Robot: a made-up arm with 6 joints. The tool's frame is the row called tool. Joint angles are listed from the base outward.
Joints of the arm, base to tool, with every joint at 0 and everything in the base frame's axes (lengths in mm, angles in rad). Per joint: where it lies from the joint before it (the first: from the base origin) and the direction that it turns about. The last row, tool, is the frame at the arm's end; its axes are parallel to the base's.
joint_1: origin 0 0 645 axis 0 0 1
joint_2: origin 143.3 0 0 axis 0 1 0
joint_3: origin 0 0 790.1 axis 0 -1 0
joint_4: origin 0 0 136.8 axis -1 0 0
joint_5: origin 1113.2 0 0 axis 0 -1 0
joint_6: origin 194.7 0 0 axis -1 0 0
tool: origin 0 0 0
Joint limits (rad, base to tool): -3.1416..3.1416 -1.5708..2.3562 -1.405..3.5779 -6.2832..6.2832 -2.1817..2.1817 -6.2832..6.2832
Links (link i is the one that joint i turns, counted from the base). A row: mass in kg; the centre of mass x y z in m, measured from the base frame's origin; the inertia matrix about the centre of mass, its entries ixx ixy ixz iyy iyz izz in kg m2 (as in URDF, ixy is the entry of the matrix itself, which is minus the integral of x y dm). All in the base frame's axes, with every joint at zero. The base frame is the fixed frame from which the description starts. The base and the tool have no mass.
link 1: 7.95; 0.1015 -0.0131 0.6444; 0.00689 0 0 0.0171 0 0.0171
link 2: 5.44; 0.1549 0.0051 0.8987; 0.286 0 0 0.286 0 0.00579
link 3: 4.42; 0.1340 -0.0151 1.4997; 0.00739 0 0 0.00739 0 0.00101
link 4: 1.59; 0.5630 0.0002 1.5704; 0.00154 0 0 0.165 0 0.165
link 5: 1.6; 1.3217 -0.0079 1.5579; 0.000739 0 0 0.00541 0 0.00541
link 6: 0.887; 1.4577 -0.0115 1.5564; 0.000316 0 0 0.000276 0 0.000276
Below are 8 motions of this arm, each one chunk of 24 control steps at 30 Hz.
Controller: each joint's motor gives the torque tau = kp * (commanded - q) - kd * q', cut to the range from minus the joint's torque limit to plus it. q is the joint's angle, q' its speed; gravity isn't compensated. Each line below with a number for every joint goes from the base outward.
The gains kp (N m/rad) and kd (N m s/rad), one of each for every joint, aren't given. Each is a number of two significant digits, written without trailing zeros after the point. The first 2 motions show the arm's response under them.
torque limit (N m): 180 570 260 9.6 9.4 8.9
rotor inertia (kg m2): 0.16 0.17 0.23 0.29 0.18 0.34
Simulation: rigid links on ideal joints. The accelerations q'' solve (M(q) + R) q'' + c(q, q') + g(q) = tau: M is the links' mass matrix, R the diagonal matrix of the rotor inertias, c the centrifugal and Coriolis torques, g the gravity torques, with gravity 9.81 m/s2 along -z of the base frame. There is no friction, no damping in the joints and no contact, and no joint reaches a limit. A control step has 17 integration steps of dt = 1/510 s. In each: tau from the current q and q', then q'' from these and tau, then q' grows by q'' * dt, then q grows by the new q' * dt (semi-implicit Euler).
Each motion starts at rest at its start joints. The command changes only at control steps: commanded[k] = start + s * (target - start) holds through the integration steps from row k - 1 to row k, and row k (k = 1, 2, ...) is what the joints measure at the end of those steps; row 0 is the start. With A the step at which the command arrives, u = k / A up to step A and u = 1 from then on. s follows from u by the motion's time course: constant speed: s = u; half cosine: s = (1 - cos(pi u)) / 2; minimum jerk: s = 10 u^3 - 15 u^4 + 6 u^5; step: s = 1 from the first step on.
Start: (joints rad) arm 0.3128 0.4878 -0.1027 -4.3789 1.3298 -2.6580
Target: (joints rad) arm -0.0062 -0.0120 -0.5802 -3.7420 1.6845 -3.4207
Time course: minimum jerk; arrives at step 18
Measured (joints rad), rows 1 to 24:
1: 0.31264 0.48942 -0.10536 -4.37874 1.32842 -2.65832
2: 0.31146 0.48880 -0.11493 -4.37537 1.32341 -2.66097
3: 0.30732 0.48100 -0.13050 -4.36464 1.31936 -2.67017
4: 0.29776 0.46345 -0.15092 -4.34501 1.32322 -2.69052
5: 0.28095 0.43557 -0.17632 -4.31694 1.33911 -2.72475
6: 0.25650 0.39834 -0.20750 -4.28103 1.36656 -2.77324
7: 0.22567 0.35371 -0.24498 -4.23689 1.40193 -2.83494
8: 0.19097 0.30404 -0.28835 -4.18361 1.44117 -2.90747
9: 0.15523 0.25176 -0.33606 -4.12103 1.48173 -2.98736
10: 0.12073 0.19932 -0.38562 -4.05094 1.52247 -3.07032
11: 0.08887 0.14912 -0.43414 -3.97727 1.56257 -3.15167
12: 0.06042 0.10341 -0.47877 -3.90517 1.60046 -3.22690
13: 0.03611 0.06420 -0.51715 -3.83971 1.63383 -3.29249
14: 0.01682 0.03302 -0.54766 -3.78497 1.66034 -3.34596
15: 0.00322 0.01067 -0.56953 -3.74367 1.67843 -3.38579
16: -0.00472 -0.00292 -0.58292 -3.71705 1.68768 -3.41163
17: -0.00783 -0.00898 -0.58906 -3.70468 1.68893 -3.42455
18: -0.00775 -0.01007 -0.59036 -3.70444 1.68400 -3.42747
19: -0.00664 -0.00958 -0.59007 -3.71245 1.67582 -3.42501
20: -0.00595 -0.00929 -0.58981 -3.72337 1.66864 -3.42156
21: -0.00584 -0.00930 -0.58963 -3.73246 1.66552 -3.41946
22: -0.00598 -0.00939 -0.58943 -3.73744 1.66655 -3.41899
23: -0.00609 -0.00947 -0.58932 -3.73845 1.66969 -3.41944
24: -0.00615 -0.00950 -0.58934 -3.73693 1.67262 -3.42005
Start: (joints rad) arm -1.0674 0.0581 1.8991 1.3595 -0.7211 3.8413
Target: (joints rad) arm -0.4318 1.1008 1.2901 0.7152 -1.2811 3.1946
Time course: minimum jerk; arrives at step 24
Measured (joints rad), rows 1 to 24:
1: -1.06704 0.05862 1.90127 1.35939 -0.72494 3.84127
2: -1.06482 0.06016 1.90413 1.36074 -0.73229 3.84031
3: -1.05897 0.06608 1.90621 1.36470 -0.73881 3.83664
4: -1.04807 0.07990 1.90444 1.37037 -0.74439 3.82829
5: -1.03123 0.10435 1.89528 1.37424 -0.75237 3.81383
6: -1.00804 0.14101 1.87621 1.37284 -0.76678 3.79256
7: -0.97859 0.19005 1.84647 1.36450 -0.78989 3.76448
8: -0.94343 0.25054 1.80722 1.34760 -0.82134 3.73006
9: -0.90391 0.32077 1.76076 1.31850 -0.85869 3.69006
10: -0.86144 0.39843 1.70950 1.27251 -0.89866 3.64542
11: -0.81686 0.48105 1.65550 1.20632 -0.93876 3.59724
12: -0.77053 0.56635 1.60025 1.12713 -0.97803 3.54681
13: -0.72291 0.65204 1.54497 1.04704 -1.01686 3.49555
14: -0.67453 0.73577 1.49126 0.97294 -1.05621 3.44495
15: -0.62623 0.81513 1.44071 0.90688 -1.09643 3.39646
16: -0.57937 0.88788 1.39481 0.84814 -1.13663 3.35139
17: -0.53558 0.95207 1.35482 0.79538 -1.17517 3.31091
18: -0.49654 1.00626 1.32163 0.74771 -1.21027 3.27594
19: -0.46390 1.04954 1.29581 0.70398 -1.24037 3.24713
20: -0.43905 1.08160 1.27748 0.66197 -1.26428 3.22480
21: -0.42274 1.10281 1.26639 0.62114 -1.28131 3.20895
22: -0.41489 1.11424 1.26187 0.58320 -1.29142 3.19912
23: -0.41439 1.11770 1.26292 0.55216 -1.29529 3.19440
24: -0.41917 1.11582 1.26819 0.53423 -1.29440 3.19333
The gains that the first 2 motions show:
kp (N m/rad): 5400 12000 3300 130 130 240
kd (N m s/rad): 120 280 79 5.8 3.3 8.6
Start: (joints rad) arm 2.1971 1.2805 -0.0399 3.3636 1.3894 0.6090
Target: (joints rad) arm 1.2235 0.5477 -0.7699 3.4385 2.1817 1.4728
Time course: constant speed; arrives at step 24
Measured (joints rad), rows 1 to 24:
1: 2.18778 1.26420 -0.06397 3.35796 1.37820 0.61937
2: 2.16137 1.23600 -0.10061 3.34686 1.38018 0.64667
3: 2.11694 1.20480 -0.13284 3.33664 1.41210 0.68597
4: 2.05854 1.17278 -0.15962 3.33433 1.46692 0.72868
5: 1.99722 1.14040 -0.18539 3.34593 1.52495 0.76945
6: 1.94335 1.10854 -0.21343 3.36967 1.57332 0.80701
7: 1.90036 1.07779 -0.24448 3.39590 1.60921 0.84245
8: 1.86602 1.04790 -0.27733 3.41433 1.63630 0.87728
9: 1.83450 1.01816 -0.31009 3.41929 1.66050 0.91240
10: 1.80042 0.98803 -0.34159 3.41255 1.68679 0.94805
11: 1.76145 0.95739 -0.37171 3.40109 1.71749 0.98409
12: 1.71854 0.92648 -0.40110 3.39248 1.75213 1.02027
13: 1.67435 0.89555 -0.43061 3.39104 1.78862 1.05644
14: 1.63126 0.86475 -0.46071 3.39656 1.82471 1.09255
15: 1.59018 0.83411 -0.49138 3.40570 1.85911 1.12859
16: 1.55056 0.80355 -0.52226 3.41452 1.89177 1.16458
17: 1.51125 0.77299 -0.55304 3.42060 1.92350 1.20054
18: 1.47135 0.74238 -0.58357 3.42373 1.95534 1.23650
19: 1.43072 0.71170 -0.61394 3.42518 1.98791 1.27248
20: 1.38973 0.68100 -0.64428 3.42645 2.02127 1.30848
21: 1.34883 0.65031 -0.67469 3.42847 2.05505 1.34450
22: 1.30822 0.61962 -0.70517 3.43134 2.08882 1.38053
23: 1.26780 0.58893 -0.73567 3.43469 2.12231 1.41655
24: 1.22738 0.55825 -0.76617 3.43813 2.15551 1.45257

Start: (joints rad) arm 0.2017 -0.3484 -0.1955 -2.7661 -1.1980 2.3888
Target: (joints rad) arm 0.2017 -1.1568 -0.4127 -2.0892 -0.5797 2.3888
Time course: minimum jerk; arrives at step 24
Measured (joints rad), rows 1 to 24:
1: 0.20168 -0.34950 -0.19976 -2.76547 -1.19818 2.38878
2: 0.20162 -0.35125 -0.20609 -2.76227 -1.19575 2.38869
3: 0.20156 -0.35685 -0.21285 -2.75565 -1.18543 2.38857
4: 0.20150 -0.36964 -0.21993 -2.74489 -1.16637 2.38848
5: 0.20144 -0.39107 -0.22701 -2.72937 -1.14171 2.38842
6: 0.20140 -0.42138 -0.23433 -2.70861 -1.11497 2.38842
7: 0.20140 -0.46014 -0.24254 -2.68221 -1.08756 2.38844
8: 0.20144 -0.50652 -0.25227 -2.64985 -1.05854 2.38848
9: 0.20152 -0.55939 -0.26375 -2.61145 -1.02593 2.38850
10: 0.20162 -0.61741 -0.27683 -2.56737 -0.98834 2.38851
11: 0.20171 -0.67907 -0.29117 -2.51856 -0.94591 2.38850
12: 0.20177 -0.74276 -0.30628 -2.46643 -0.90018 2.38849
13: 0.20182 -0.80674 -0.32167 -2.41269 -0.85341 2.38848
14: 0.20184 -0.86927 -0.33684 -2.35913 -0.80771 2.38848
15: 0.20186 -0.92863 -0.35137 -2.30741 -0.76464 2.38850
16: 0.20187 -0.98325 -0.36487 -2.25898 -0.72518 2.38853
17: 0.20188 -1.03174 -0.37704 -2.21504 -0.68989 2.38856
18: 0.20188 -1.07302 -0.38763 -2.17655 -0.65925 2.38858
19: 0.20187 -1.10634 -0.39645 -2.14422 -0.63369 2.38860
20: 0.20186 -1.13141 -0.40343 -2.11852 -0.61360 2.38860
21: 0.20184 -1.14846 -0.40859 -2.09957 -0.59914 2.38860
22: 0.20182 -1.15824 -0.41215 -2.08710 -0.59003 2.38858
23: 0.20179 -1.16219 -0.41453 -2.08037 -0.58537 2.38854
24: 0.20176 -1.16242 -0.41635 -2.07801 -0.58353 2.38849

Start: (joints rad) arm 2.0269 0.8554 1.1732 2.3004 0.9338 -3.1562
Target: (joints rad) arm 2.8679 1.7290 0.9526 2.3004 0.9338 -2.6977
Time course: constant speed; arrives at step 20
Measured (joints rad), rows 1 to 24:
1: 2.03464 0.87776 1.19029 2.29848 0.92558 -3.14923
2: 2.05599 0.91685 1.18965 2.29019 0.90006 -3.13126
3: 2.08971 0.96727 1.16788 2.28364 0.87322 -3.10593
4: 2.13399 1.02327 1.13514 2.28835 0.85968 -3.07833
5: 2.18752 1.07878 1.10278 2.30612 0.86753 -3.05179
6: 2.24810 1.12963 1.07847 2.32936 0.89452 -3.02747
7: 2.31079 1.17459 1.06468 2.34581 0.92815 -3.00511
8: 2.36972 1.21491 1.05936 2.34692 0.95488 -2.98375
9: 2.42144 1.25318 1.05804 2.33313 0.96553 -2.96238
10: 2.46523 1.29196 1.05614 2.31160 0.95974 -2.94039
11: 2.50217 1.33283 1.05063 2.29139 0.94432 -2.91768
12: 2.53483 1.37615 1.04069 2.27981 0.92738 -2.89440
13: 2.56675 1.42128 1.02734 2.27991 0.91422 -2.87083
14: 2.60102 1.46713 1.01252 2.28964 0.90717 -2.84724
15: 2.63950 1.51268 0.99816 2.30367 0.90610 -2.82384
16: 2.68259 1.55729 0.98548 2.31601 0.90933 -2.80072
17: 2.72930 1.60082 0.97478 2.32234 0.91451 -2.77789
18: 2.77777 1.64356 0.96553 2.32122 0.91952 -2.75525
19: 2.82590 1.68602 0.95681 2.31408 0.92311 -2.73266
20: 2.87203 1.72868 0.94774 2.30420 0.92490 -2.71001
21: 2.90983 1.75170 0.92009 2.29860 0.93084 -2.69419
22: 2.93621 1.75921 0.90447 2.30706 0.95229 -2.68935
23: 2.95052 1.75604 0.90894 2.32078 0.97524 -2.69170
24: 2.95253 1.74695 0.92566 2.32603 0.98249 -2.69599

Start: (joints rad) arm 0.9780 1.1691 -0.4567 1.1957 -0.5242 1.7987
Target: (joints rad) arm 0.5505 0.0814 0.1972 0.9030 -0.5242 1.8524
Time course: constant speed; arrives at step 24
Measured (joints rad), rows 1 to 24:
1: 0.97235 1.14893 -0.45922 1.18730 -0.51325 1.80000
2: 0.95680 1.10775 -0.44503 1.16524 -0.50070 1.80292
3: 0.93443 1.05751 -0.40735 1.14123 -0.49569 1.80606
4: 0.91067 1.00583 -0.35964 1.12859 -0.49471 1.80830
5: 0.88911 0.95556 -0.31761 1.12916 -0.49441 1.80969
6: 0.87062 0.90828 -0.28686 1.13455 -0.49619 1.81093
7: 0.85418 0.86396 -0.26468 1.13475 -0.50112 1.81266
8: 0.83824 0.82104 -0.24551 1.12472 -0.50751 1.81503
9: 0.82159 0.77781 -0.22472 1.10578 -0.51272 1.81778
10: 0.80389 0.73336 -0.20024 1.08314 -0.51520 1.82051
11: 0.78545 0.68774 -0.17248 1.06227 -0.51504 1.82297
12: 0.76683 0.64150 -0.14320 1.04615 -0.51350 1.82516
13: 0.74846 0.59523 -0.11412 1.03471 -0.51212 1.82719
14: 0.73047 0.54932 -0.08615 1.02581 -0.51201 1.82922
15: 0.71273 0.50382 -0.05934 1.01697 -0.51344 1.83135
16: 0.69503 0.45859 -0.03318 1.00655 -0.51593 1.83358
17: 0.67719 0.41340 -0.00706 0.99424 -0.51873 1.83587
18: 0.65919 0.36809 0.01941 0.98065 -0.52122 1.83815
19: 0.64111 0.32260 0.04637 0.96677 -0.52312 1.84040
20: 0.62305 0.27696 0.07370 0.95336 -0.52445 1.84261
21: 0.60508 0.23123 0.10122 0.94072 -0.52539 1.84480
22: 0.58721 0.18550 0.12874 0.92875 -0.52620 1.84698
23: 0.56939 0.13980 0.15619 0.91709 -0.52707 1.84917
24: 0.55156 0.09414 0.18356 0.90545 -0.52814 1.85138

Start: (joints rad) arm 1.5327 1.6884 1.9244 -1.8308 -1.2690 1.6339
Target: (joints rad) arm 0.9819 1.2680 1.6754 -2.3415 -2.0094 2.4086
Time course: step
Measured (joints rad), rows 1 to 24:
1: 1.52693 1.59673 1.74721 -1.86521 -1.34090 1.64890
2: 1.51013 1.44193 1.49955 -1.88344 -1.44974 1.69163
3: 1.48165 1.31079 1.35422 -1.86202 -1.56493 1.76181
4: 1.44058 1.29269 1.46486 -1.80416 -1.70178 1.85893
5: 1.38528 1.28329 1.63037 -1.73892 -1.84338 1.98433
6: 1.31393 1.25132 1.70968 -1.74196 -1.98292 2.14076
7: 1.22613 1.23883 1.73361 -1.84003 -2.06808 2.31870
8: 1.12478 1.24934 1.71557 -2.01843 -2.08150 2.47511
9: 1.01556 1.27055 1.67761 -2.21833 -2.03433 2.60286
10: 0.91740 1.28896 1.64414 -2.37657 -1.98553 2.70112
11: 0.83349 1.29719 1.62923 -2.48320 -1.96898 2.76957
12: 0.76160 1.29472 1.63365 -2.54322 -1.98465 2.80854
13: 0.70083 1.28582 1.64978 -2.56805 -2.01395 2.81871
14: 0.65135 1.27617 1.66744 -2.56861 -2.03689 2.80072
15: 0.61382 1.27000 1.67896 -2.55191 -2.04428 2.75496
16: 0.58892 1.26864 1.68173 -2.52014 -2.03928 2.68155
17: 0.57694 1.27093 1.67773 -2.47145 -2.03080 2.58034
18: 0.57806 1.27471 1.67081 -2.41194 -2.02605 2.46368
19: 0.59254 1.27816 1.66437 -2.36080 -2.02720 2.37170
20: 0.62037 1.28019 1.66055 -2.32807 -2.03205 2.30875
21: 0.66145 1.28057 1.65975 -2.31488 -2.03642 2.27469
22: 0.71573 1.27982 1.66099 -2.31696 -2.03693 2.26956
23: 0.78321 1.27880 1.66267 -2.32772 -2.03260 2.29351
24: 0.86381 1.27829 1.66340 -2.34062 -2.02467 2.34530

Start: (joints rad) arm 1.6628 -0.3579 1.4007 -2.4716 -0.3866 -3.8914
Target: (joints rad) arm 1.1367 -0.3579 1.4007 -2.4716 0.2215 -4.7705
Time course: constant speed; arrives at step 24
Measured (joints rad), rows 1 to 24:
1: 1.64542 -0.35914 1.40159 -2.47314 -0.37536 -3.90227
2: 1.62282 -0.36092 1.40430 -2.47380 -0.35653 -3.93055
3: 1.60074 -0.36243 1.40709 -2.47390 -0.33401 -3.97069
4: 1.57883 -0.36325 1.40867 -2.47407 -0.30943 -4.01404
5: 1.55688 -0.36328 1.40875 -2.47425 -0.28347 -4.05537
6: 1.53491 -0.36272 1.40770 -2.47417 -0.25614 -4.09350
7: 1.51298 -0.36194 1.40619 -2.47368 -0.22752 -4.12956
8: 1.49107 -0.36126 1.40487 -2.47292 -0.19831 -4.16505
9: 1.46919 -0.36088 1.40411 -2.47216 -0.16962 -4.20088
10: 1.44731 -0.36085 1.40402 -2.47164 -0.14243 -4.23725
11: 1.42541 -0.36107 1.40443 -2.47147 -0.11706 -4.27397
12: 1.40349 -0.36140 1.40506 -2.47161 -0.09305 -4.31078
13: 1.38156 -0.36171 1.40565 -2.47190 -0.06950 -4.34755
14: 1.35963 -0.36190 1.40602 -2.47219 -0.04547 -4.38422
15: 1.33770 -0.36193 1.40610 -2.47237 -0.02042 -4.42084
16: 1.31577 -0.36185 1.40593 -2.47240 0.00570 -4.45744
17: 1.29386 -0.36169 1.40562 -2.47231 0.03254 -4.49404
18: 1.27195 -0.36154 1.40531 -2.47215 0.05957 -4.53065
19: 1.25005 -0.36143 1.40508 -2.47198 0.08633 -4.56727
20: 1.22814 -0.36138 1.40499 -2.47185 0.11259 -4.60389
21: 1.20622 -0.36140 1.40502 -2.47176 0.13834 -4.64051
22: 1.18431 -0.36146 1.40513 -2.47172 0.16374 -4.67713
23: 1.16239 -0.36153 1.40526 -2.47169 0.18904 -4.71375
24: 1.14047 -0.36159 1.40536 -2.47167 0.21445 -4.75037

